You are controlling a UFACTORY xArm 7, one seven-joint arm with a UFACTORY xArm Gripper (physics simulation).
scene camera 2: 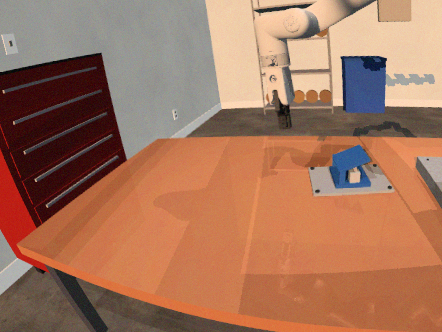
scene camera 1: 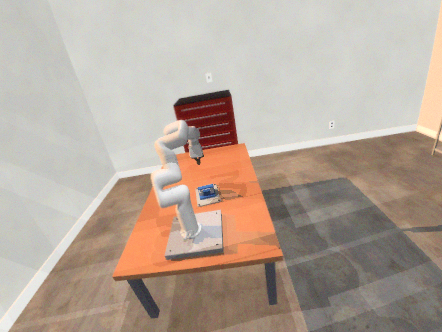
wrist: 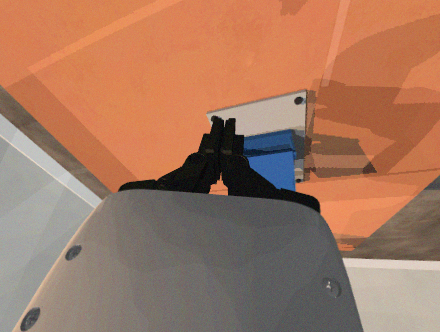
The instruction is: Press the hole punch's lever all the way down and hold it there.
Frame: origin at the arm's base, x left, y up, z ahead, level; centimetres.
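Seen in the pictures: gripper, between the fingertips: [scene camera 2: 285, 128] [scene camera 1: 199, 164] [wrist: 225, 133]; arm's base, origin of its link: [scene camera 1: 191, 230].
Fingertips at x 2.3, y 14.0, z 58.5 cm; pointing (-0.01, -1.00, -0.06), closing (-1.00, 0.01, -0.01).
Observation:
Pixels of each thing's top centre, then the offset from my fingertips to it. "spot": a spot on its surface instead. Level surfaces: height alone.
- blue hole punch, a spot on its surface: [wrist: 272, 170] spot: dx -7.2, dy -10.4, dz -16.2 cm
- light grey plate, centre of its top: [wrist: 262, 154] [scene camera 2: 349, 176] [scene camera 1: 207, 193] dx -5.8, dy -16.4, dz -18.1 cm
- orange table, height of its surface: dy -17.6 cm
The blue hole punch [scene camera 1: 207, 191] [scene camera 2: 339, 176] [wrist: 272, 170] is mounted on a light grey plate [scene camera 1: 202, 202] [scene camera 2: 322, 187] [wrist: 265, 115] on the table. Its flat blue lever [scene camera 2: 352, 157] is tilted up, with a pale block under its raised side in the scene camera 2 view. My gripper [scene camera 1: 199, 163] [scene camera 2: 285, 126] [wrist: 225, 133] is shut and empty. It hangs in the air well above the table, apart from the punch, to the left of it in the scene camera 2 view. In the wrist view the fingers cover the plate's left part and some of the punch.
The orange table [scene camera 1: 235, 170] [scene camera 2: 210, 240] [wrist: 125, 100] carries the arm's grey base plate [scene camera 1: 212, 245] [scene camera 2: 432, 175], close to the punch's plate. A red drawer cabinet [scene camera 1: 210, 120] [scene camera 2: 65, 115] stands beyond the table's far end. A blue bin [scene camera 2: 364, 87] stands by the wall.

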